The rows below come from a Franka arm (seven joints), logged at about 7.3 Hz.
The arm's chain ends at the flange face. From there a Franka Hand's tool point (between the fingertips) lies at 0.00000 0.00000 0.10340 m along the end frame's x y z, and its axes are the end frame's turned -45 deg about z.
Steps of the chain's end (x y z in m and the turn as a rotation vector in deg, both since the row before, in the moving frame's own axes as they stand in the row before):
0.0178 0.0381 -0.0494 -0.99 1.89 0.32
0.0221 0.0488 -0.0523 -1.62 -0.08 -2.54
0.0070 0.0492 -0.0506 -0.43 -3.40 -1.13
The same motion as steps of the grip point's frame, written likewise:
-0.0132 0.0432 -0.0495 -2.04 0.64 0.32
-0.0210 0.0521 -0.0523 -1.09 -1.20 -2.54
-0.0348 0.0360 -0.0508 2.10 -2.71 -1.13

